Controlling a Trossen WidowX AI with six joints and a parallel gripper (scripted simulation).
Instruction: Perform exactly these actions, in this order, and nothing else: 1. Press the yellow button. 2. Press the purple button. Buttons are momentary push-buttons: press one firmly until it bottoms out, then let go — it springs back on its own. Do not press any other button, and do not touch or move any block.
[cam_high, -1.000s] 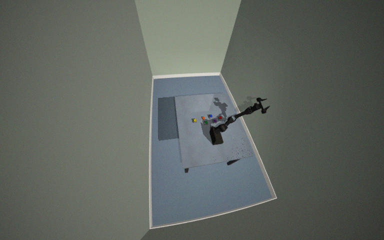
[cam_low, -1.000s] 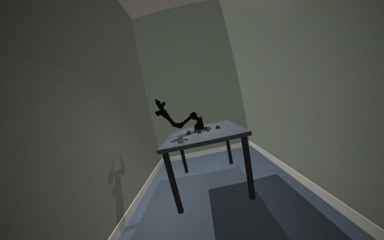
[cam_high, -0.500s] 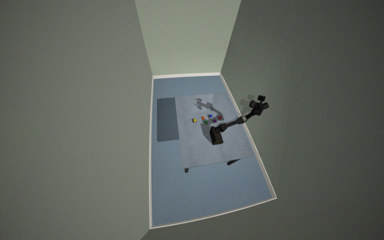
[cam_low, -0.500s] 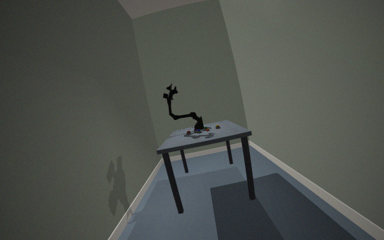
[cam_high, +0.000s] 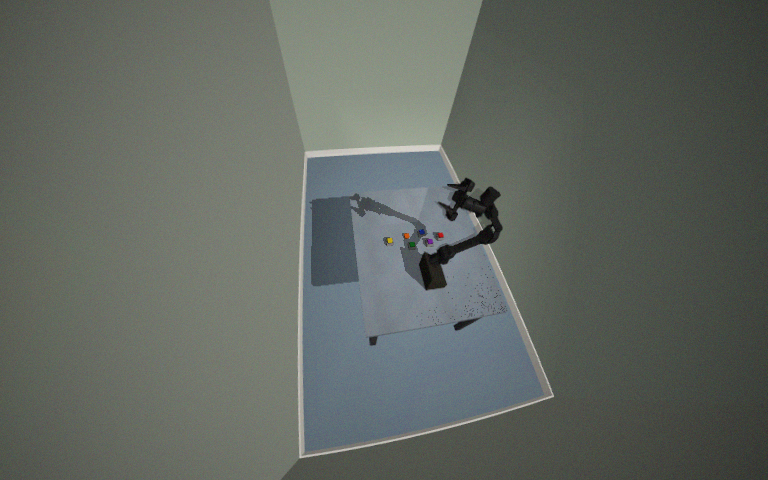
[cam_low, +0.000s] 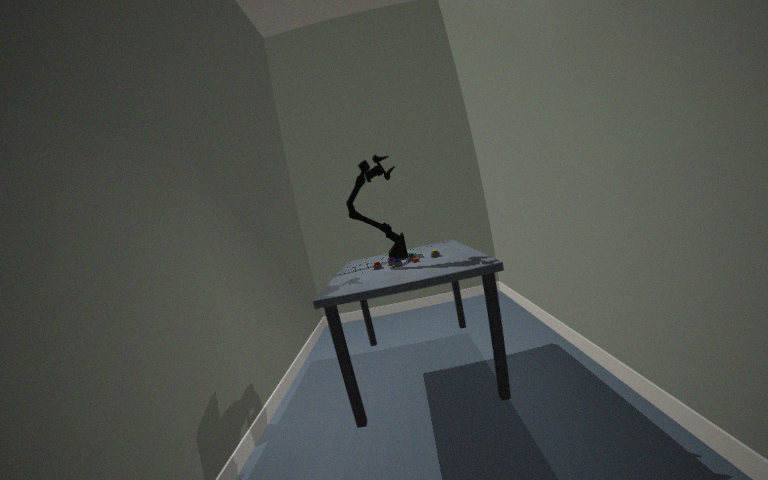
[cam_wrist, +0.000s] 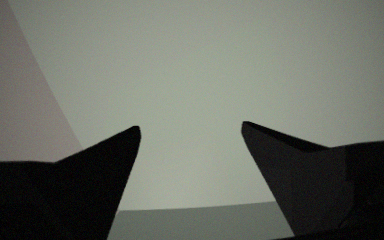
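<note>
Now: the yellow button 640 mm below my gripper tip, 180 mm ahead of it and 150 mm to the left of it. The rest, counted from my gripper tip: purple button: 640 mm below, 160 mm ahead, 130 mm to the right; green button: 640 mm below, 140 mm ahead; blue button: 640 mm below, 240 mm ahead, 80 mm to the right.
</note>
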